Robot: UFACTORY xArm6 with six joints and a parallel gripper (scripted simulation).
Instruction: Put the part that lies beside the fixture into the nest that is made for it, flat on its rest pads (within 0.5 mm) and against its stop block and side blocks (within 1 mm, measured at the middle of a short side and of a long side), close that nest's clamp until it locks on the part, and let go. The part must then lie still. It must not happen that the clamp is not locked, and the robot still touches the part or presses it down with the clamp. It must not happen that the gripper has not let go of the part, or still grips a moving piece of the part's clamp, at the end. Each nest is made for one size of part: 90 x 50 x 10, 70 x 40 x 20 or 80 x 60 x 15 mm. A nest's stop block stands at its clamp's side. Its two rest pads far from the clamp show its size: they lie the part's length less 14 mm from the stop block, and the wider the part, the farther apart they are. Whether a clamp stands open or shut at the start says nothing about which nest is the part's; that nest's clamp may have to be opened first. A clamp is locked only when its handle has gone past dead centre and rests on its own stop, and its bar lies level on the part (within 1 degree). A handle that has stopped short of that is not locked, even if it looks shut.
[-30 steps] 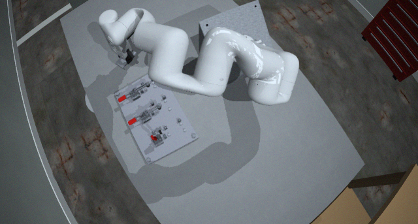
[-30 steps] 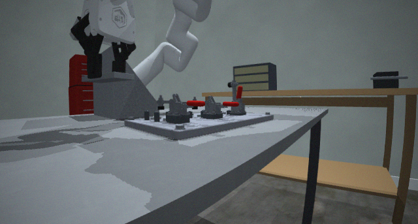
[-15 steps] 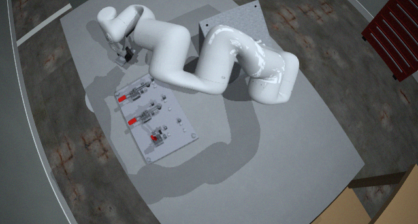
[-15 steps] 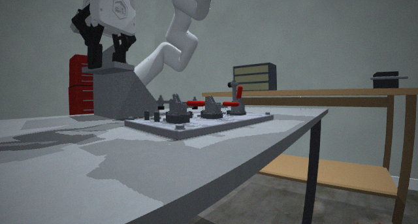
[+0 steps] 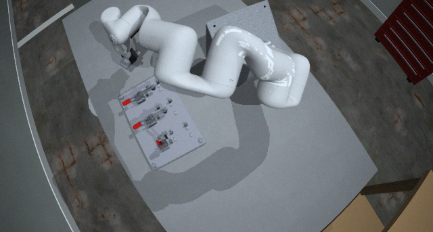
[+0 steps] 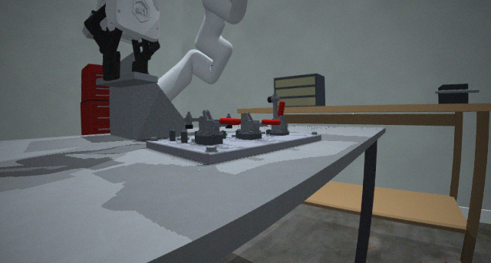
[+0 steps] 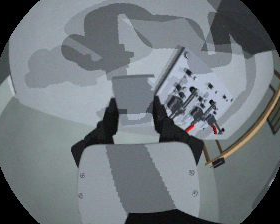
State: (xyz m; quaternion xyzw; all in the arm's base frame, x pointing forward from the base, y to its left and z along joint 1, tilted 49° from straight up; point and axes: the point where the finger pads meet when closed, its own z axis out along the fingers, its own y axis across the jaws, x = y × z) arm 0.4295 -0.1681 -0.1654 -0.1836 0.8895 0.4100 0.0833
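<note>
The grey part lies 20 mm below my hand. Round my hand: grey fixture plate (250 mm to the left, 130 mm below, 10 mm ahead).
</note>
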